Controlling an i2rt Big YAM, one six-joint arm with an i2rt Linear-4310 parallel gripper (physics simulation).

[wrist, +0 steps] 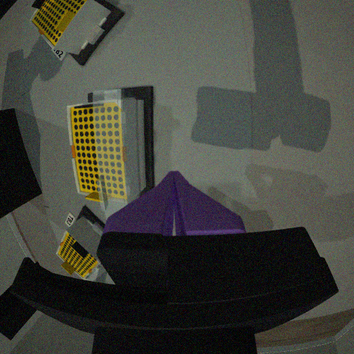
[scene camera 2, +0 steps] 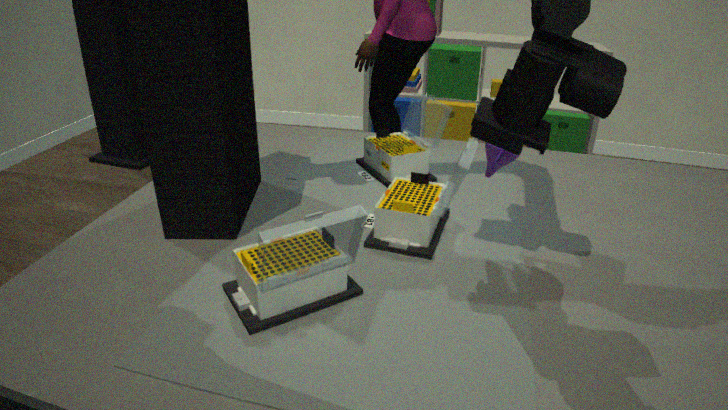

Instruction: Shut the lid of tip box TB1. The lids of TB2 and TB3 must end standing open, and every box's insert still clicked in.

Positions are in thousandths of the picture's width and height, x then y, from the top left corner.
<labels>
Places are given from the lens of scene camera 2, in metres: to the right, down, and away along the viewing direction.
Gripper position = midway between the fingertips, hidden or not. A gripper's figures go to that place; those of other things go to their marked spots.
my gripper (scene camera 2: 670,426): 0.18, -0.04, 0.69
yellow insert (scene camera 2: 575,479): 0.09, -0.01, 0.75
clear lid (scene camera 2: 440,594): -0.05, 0.04, 0.51
clear lid (scene camera 2: 634,411): 0.13, -0.05, 0.64
</labels>
